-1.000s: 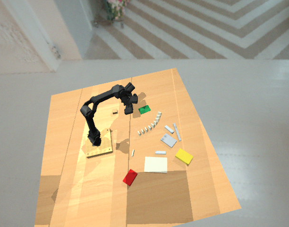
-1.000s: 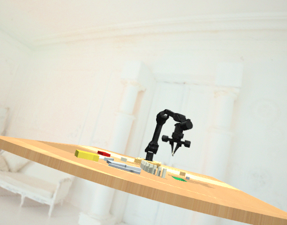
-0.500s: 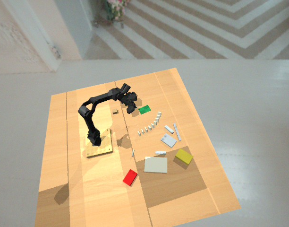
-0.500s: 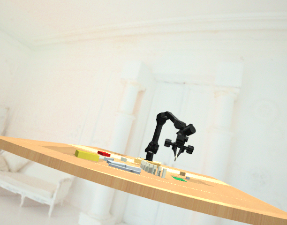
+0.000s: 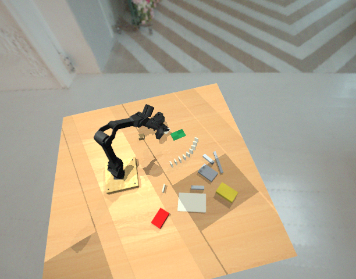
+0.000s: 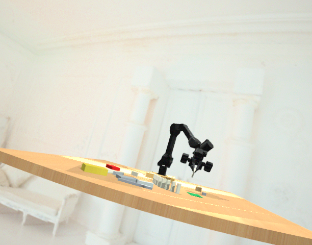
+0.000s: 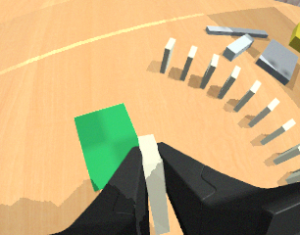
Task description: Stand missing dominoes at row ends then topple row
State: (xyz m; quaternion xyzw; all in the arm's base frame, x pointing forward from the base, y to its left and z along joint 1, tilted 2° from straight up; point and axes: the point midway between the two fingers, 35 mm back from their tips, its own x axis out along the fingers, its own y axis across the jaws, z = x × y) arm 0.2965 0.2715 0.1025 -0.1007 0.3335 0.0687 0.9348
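Now: the green tile 120 mm below my gripper tip, 50 mm ahead of it and 30 mm to the left of it. Also, from my gripper tip: grey cube (110 mm below, 70 mm to the left, 70 mm behind); then tan block (210 mm behind, 110 mm below, 30 mm to the left); then grey plate (270 mm to the right, 230 mm ahead, 110 mm below).
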